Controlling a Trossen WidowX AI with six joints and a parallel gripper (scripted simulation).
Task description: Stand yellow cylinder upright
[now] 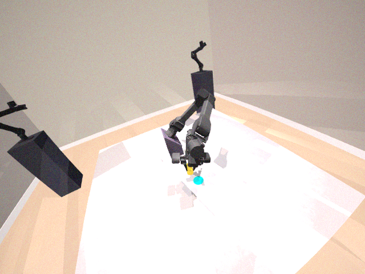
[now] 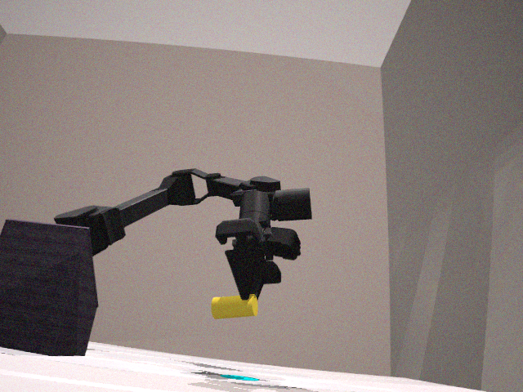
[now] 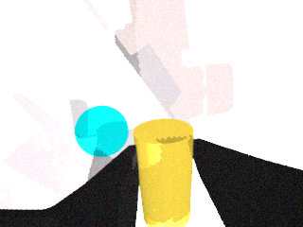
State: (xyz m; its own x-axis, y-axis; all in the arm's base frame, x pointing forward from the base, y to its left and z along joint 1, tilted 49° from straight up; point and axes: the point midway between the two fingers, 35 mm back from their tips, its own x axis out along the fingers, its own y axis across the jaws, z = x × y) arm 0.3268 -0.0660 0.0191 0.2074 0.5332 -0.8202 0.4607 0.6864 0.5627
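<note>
Right now my gripper tip is 110 mm above the cyan circle and 40 mm to the right of it. The rest, counted from my gripper tip: yellow cylinder (20 mm behind, 10 mm to the left, 10 mm below).
</note>
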